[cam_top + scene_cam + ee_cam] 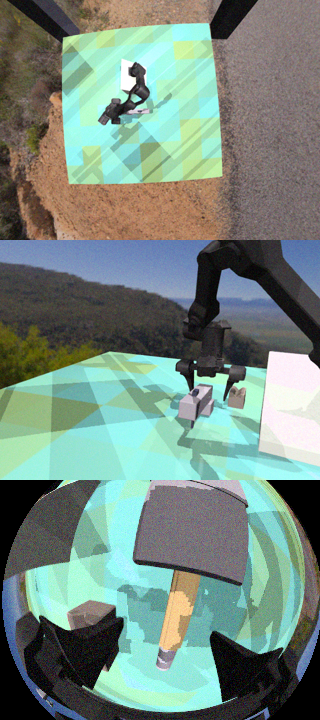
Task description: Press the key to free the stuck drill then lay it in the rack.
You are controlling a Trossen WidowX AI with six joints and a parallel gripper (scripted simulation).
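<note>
Right now my gripper tip is 40 mm to the right of the drill and 40 mm below it. From my gripper tip the other things lie so: dark key (170 mm to the left, 40 mm above); then block (140 mm to the left, 40 mm above); then brown notched rack (80 mm behind, 20 mm to the right, 10 mm above).
</note>
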